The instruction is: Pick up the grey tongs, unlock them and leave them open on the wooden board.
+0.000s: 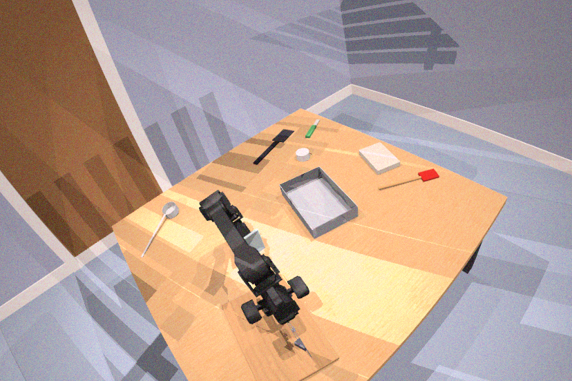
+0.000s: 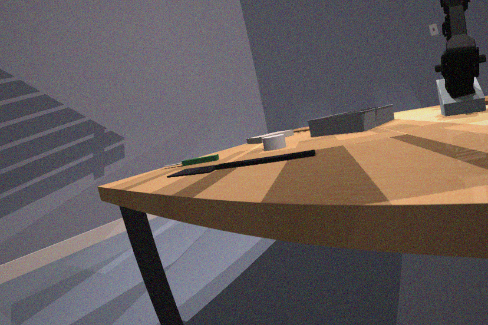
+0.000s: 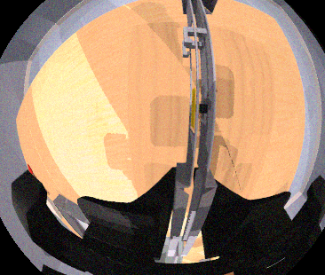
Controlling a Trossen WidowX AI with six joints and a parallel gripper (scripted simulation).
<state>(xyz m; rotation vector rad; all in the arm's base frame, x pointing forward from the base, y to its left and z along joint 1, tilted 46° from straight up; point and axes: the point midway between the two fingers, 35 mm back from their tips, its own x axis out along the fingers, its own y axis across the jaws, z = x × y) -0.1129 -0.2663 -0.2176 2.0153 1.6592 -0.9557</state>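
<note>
My gripper tip is 80 mm above the wooden board and 50 mm past it. From my gripper tip the other things lie so: white round cup (640 mm ahead, 570 mm to the left, 70 mm below); red spatula (790 mm ahead, 80 mm below, 40 mm to the left); grey roasting tin (450 mm ahead, 290 mm to the left, 60 mm below).
</note>
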